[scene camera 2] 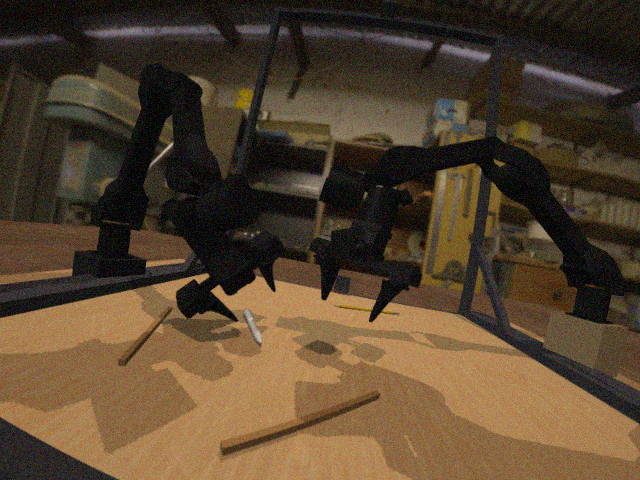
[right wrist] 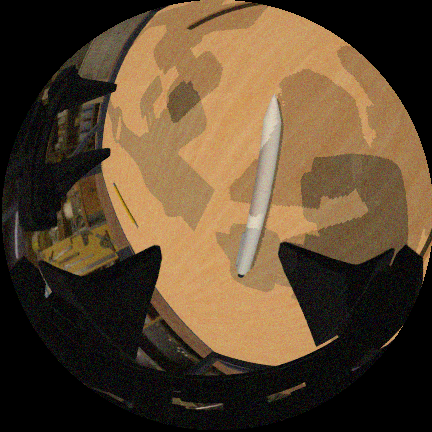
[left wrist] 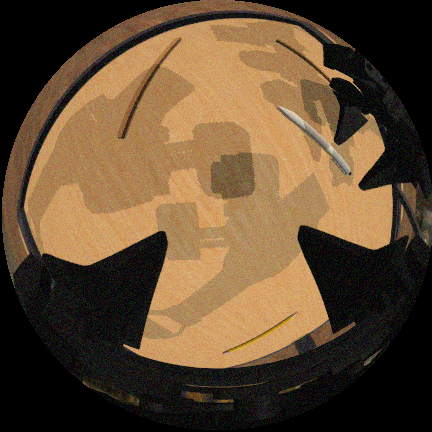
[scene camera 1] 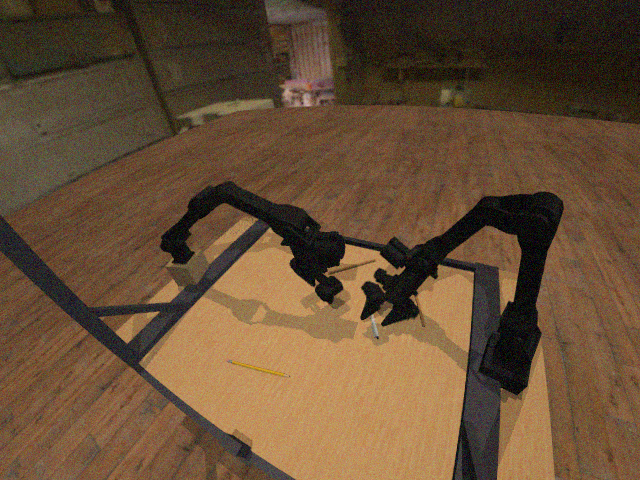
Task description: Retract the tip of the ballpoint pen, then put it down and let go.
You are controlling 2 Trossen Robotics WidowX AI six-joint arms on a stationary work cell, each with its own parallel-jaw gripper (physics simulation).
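Places are measured from the left arm's base along level axes (x right, y ahead, z up), in metres.
Pixels of known places: left gripper, between the fingertips: (scene camera 2: 345,310) (right wrist: 111,113) (left wrist: 234,235); right gripper, between the fingertips: (scene camera 2: 255,305) (right wrist: 221,251) (left wrist: 347,161) (scene camera 1: 371,322); left arm's base, origin of its link: (scene camera 2: 588,318) (scene camera 1: 183,257); right arm's base, origin of its link: (scene camera 2: 111,255) (scene camera 1: 508,357).
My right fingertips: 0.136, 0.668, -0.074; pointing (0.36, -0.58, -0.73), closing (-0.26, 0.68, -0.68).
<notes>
Ahead of a thing's pixels: the offset from my right fingertips to its top centre, as dx, dy, dz.
The white-grey ballpoint pen @(-0.032, -0.002, -0.017) (scene camera 1: 374,329) (scene camera 2: 252,328) (left wrist: 315,134) (right wrist: 262,180) lies on the wooden table top. In the right wrist view its tapered end points up the picture, and its dark-ended button end is near the fingers; whether a writing point sticks out is too small to tell. My right gripper (scene camera 1: 373,320) (scene camera 2: 255,305) (left wrist: 347,161) (right wrist: 221,251) is open above the pen's button end, with nothing held. My left gripper (scene camera 2: 347,310) (left wrist: 234,235) (right wrist: 111,113) is open and empty above the table, apart from the pen.
A yellow pencil @(+0.160, -0.286, -0.020) (scene camera 1: 258,368) (scene camera 2: 367,309) (left wrist: 260,335) lies away from the pen. A long wooden stick @(-0.239, -0.076, -0.022) (scene camera 2: 299,423) (left wrist: 145,95) and a thinner stick @(-0.101, +0.135, -0.022) (scene camera 1: 420,312) (scene camera 2: 145,335) lie on the table. A dark frame (scene camera 1: 483,310) edges the table.
</notes>
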